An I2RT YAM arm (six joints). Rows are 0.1 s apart.
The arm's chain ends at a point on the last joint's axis. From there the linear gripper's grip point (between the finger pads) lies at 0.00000 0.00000 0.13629 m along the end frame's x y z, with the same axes.
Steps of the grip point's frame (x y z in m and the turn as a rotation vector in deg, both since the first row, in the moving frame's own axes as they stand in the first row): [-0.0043, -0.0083, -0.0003, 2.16, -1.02, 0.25]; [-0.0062, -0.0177, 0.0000, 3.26, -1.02, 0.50]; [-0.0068, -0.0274, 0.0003, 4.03, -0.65, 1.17]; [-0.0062, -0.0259, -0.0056, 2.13, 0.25, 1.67]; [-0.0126, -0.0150, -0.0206, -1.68, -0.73, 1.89]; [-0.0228, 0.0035, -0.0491, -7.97, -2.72, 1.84]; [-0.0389, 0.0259, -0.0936, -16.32, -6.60, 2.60]
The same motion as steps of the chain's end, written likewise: [-0.0019, -0.0032, -0.0002, 2.16, -1.02, 0.25]; [-0.0038, -0.0099, 0.0002, 3.26, -1.02, 0.50]; [-0.0054, -0.0178, 0.0006, 4.03, -0.65, 1.17]; [-0.0069, -0.0208, -0.0055, 2.13, 0.25, 1.67]; [-0.0108, -0.0190, -0.0205, -1.68, -0.73, 1.89]; [-0.0161, -0.0153, -0.0476, -7.97, -2.72, 1.84]; [-0.0226, -0.0119, -0.0872, -16.32, -6.60, 2.60]
